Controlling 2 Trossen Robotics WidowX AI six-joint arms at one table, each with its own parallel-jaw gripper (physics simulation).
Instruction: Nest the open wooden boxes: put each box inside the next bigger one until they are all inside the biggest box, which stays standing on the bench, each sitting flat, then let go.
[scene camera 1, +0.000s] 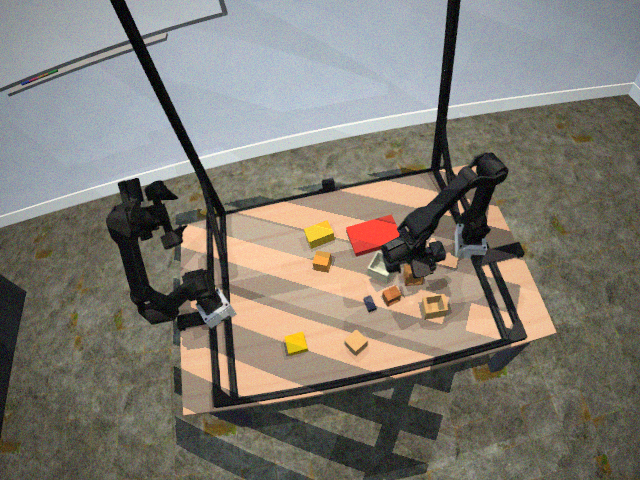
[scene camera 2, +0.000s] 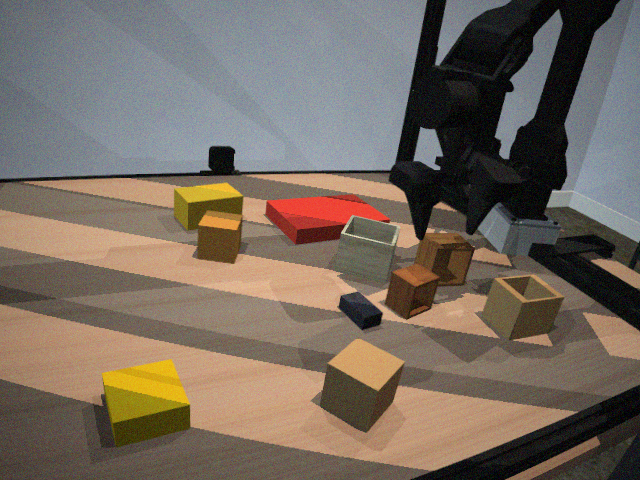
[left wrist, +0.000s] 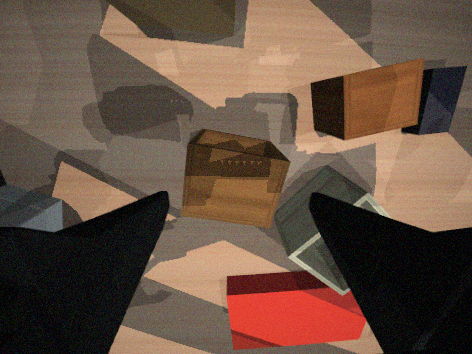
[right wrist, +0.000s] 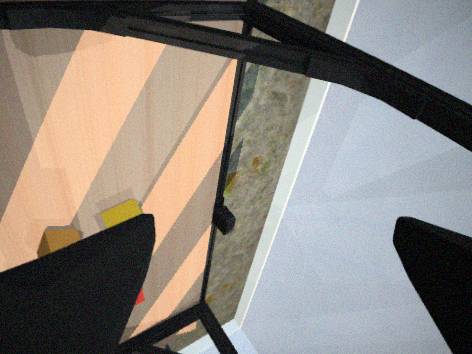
Labels:
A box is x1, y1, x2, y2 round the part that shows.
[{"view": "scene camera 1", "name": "left gripper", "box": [383, 241, 445, 278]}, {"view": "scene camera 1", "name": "right gripper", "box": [140, 180, 187, 249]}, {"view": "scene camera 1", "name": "red slab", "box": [346, 214, 398, 256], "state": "on the table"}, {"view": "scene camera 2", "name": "left gripper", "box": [389, 126, 530, 239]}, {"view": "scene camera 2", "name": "pale grey-green box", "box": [334, 215, 399, 283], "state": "on the table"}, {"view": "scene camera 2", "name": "olive box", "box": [482, 274, 563, 340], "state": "on the table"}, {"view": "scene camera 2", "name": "red slab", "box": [265, 194, 389, 244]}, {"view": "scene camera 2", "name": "small navy block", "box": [339, 291, 382, 329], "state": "on the table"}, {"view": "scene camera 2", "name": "dark brown box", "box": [385, 264, 439, 319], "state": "on the table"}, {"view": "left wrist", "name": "left gripper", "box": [0, 191, 471, 353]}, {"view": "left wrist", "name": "pale grey-green box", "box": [273, 165, 391, 295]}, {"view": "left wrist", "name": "olive box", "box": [105, 0, 236, 35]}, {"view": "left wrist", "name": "red slab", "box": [227, 270, 365, 349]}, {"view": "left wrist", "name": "small navy block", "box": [401, 66, 466, 134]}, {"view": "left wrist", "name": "dark brown box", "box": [310, 58, 424, 140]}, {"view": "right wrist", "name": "right gripper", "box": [0, 213, 471, 353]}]

